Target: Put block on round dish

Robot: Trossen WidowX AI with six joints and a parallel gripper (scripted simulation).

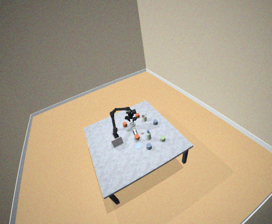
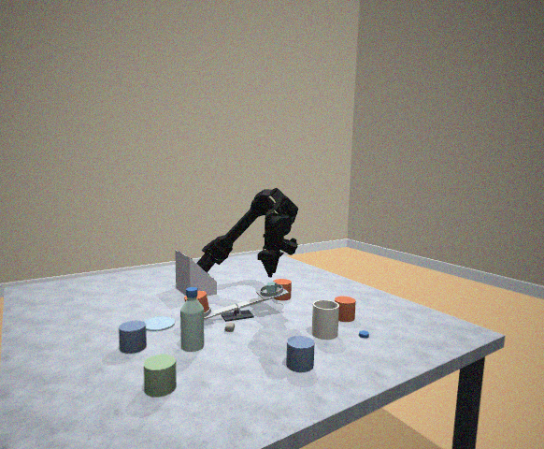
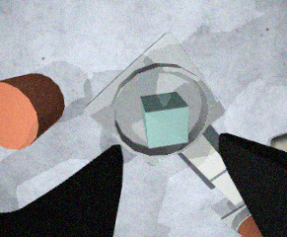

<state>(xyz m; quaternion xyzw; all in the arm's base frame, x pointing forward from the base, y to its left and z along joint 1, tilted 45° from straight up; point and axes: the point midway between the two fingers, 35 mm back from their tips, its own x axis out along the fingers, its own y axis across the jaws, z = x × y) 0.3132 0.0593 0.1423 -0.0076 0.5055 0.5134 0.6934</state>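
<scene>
Now: the pale blue round dish 8 cm behind my gripper tip, 37 cm to the right of it and 13 cm below it. Also, from my gripper tip: balance (2 cm behind, 12 cm to the right, 9 cm below); then brown block (7 cm ahead, 19 cm to the right, 12 cm below); then beige cup (23 cm ahead, 5 cm to the left, 9 cm below).
</scene>
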